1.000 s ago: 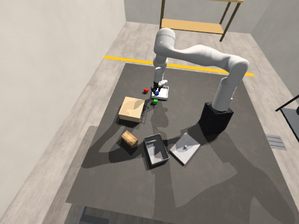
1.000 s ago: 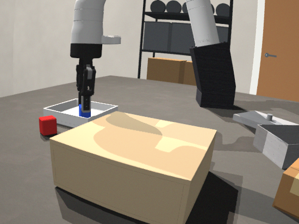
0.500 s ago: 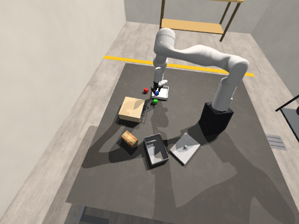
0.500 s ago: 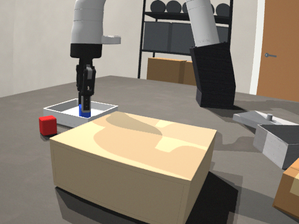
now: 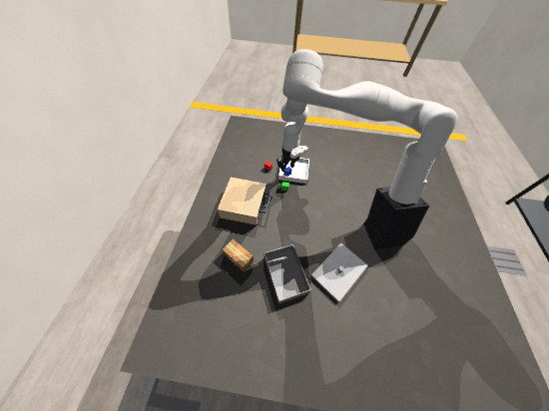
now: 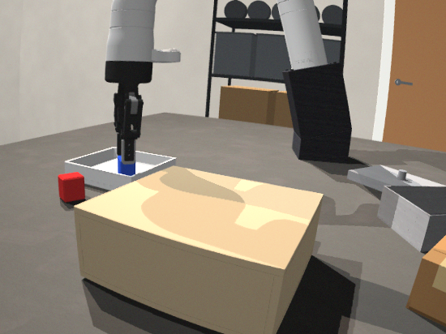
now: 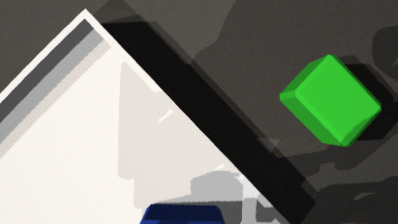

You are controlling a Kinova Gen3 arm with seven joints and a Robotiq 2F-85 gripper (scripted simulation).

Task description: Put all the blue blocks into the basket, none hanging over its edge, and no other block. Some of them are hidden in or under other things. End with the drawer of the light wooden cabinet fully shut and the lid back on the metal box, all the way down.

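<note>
My gripper is now 34 cm past the lid, 41 cm to the right of it and 4 cm above it. Also, from my hand: red block: 11 cm ahead, 1 cm to the right, 4 cm below; then drawer: 11 cm ahead, 25 cm to the left, 2 cm below; then basket: 3 cm behind, 4 cm to the right, 5 cm below.
</note>
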